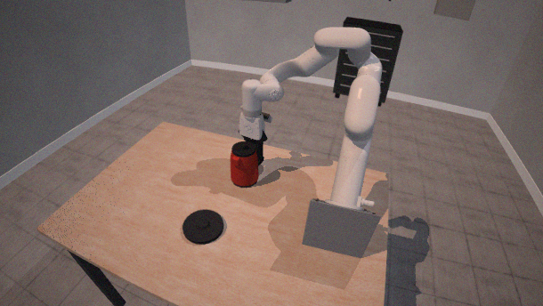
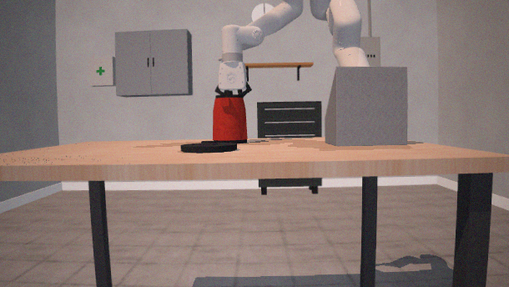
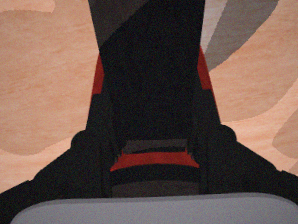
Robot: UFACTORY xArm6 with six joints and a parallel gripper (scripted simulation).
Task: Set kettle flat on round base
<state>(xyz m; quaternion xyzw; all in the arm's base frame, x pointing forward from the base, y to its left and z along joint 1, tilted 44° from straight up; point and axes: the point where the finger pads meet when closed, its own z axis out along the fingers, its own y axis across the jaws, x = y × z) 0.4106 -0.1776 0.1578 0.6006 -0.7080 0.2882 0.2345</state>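
Now: the red kettle 5 cm below my hand, 3 cm to the left of it and 1 cm ahead of it. From my hand the other things lie so: black round base (37 cm to the left, 13 cm below, 5 cm ahead).
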